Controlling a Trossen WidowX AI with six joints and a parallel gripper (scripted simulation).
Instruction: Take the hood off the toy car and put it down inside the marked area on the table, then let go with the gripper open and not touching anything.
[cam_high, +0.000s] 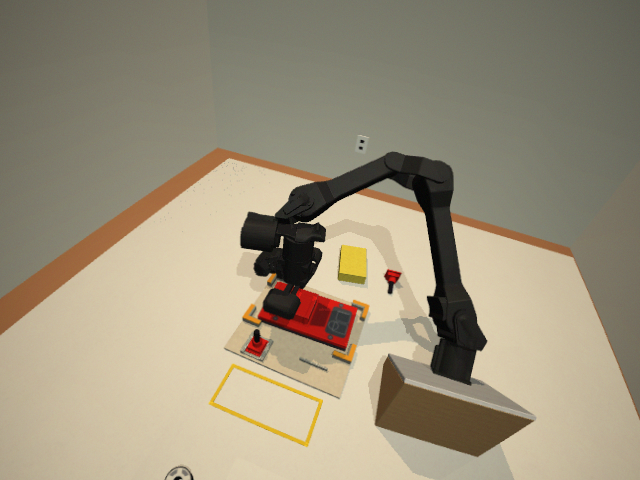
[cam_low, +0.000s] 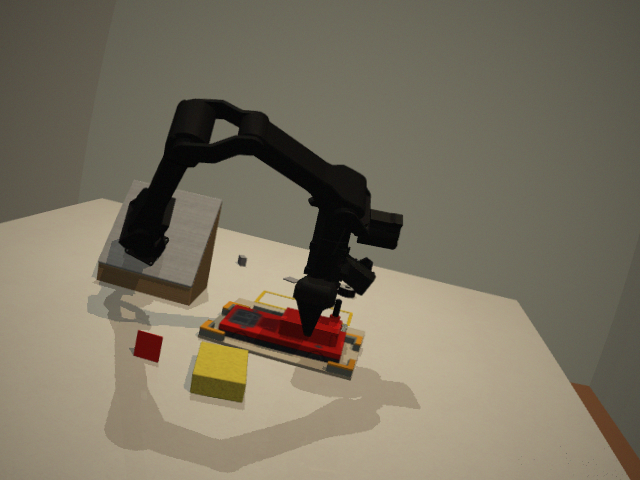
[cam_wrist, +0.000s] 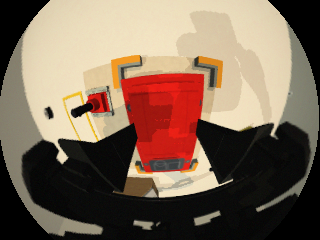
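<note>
Now: the tan baseplate 30 mm behind my gripper tip, 20 mm below it and 10 mm to the left of it. The rest, counted from my gripper tip: black ring (370 mm to the left, 30 mm below); yellow block (210 mm to the right, 70 mm behind, 20 mm below); red hood (10 mm above).
</note>
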